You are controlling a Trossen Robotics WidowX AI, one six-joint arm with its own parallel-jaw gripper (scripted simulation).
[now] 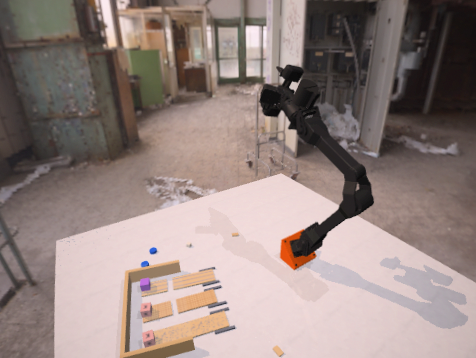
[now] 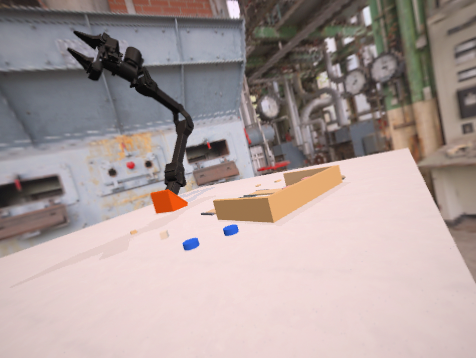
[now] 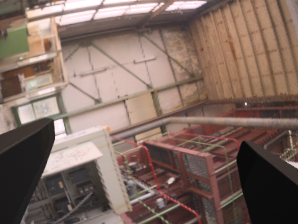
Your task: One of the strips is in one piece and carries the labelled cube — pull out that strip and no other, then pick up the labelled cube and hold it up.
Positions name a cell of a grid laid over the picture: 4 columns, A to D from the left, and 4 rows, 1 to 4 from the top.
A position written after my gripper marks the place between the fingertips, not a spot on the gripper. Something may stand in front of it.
Labels:
my gripper: image 1 C1; image 2 A1; image 3 B3

